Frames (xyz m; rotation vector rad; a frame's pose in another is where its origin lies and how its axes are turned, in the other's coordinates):
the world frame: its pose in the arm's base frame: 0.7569 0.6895 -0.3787 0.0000 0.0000 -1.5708
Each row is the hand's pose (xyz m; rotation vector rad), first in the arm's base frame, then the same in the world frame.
Working: the arm's base frame: its pose in the world frame: 0.6895 -0.7569 0.3787 0.0000 0.0000 1.5708

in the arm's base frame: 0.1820 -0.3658 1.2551 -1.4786 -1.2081 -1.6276
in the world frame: 1.0553 -0.5749 1.6338 -0.1642 -1.6310 -0.4895
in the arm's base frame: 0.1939 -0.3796 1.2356 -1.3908 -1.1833 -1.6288
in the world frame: 1.0691 -0.5630 1.6143 -0.1264 -1.5682 -0.4527
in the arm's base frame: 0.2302 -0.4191 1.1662 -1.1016 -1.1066 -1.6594
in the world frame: 1.1086 -0.5267 1.5449 0.0031 -1.3534 -0.3740
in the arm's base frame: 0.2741 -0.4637 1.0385 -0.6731 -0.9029 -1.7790
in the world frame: 1.1532 -0.4828 1.4172 0.1403 -0.9620 -0.3534
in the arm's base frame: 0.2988 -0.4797 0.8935 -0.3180 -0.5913 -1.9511
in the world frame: 1.1692 -0.4581 1.2722 0.1642 -0.5464 -0.4307
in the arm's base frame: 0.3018 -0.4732 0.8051 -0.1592 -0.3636 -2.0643
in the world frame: 1.1627 -0.4551 1.1838 0.1212 -0.3101 -0.5109
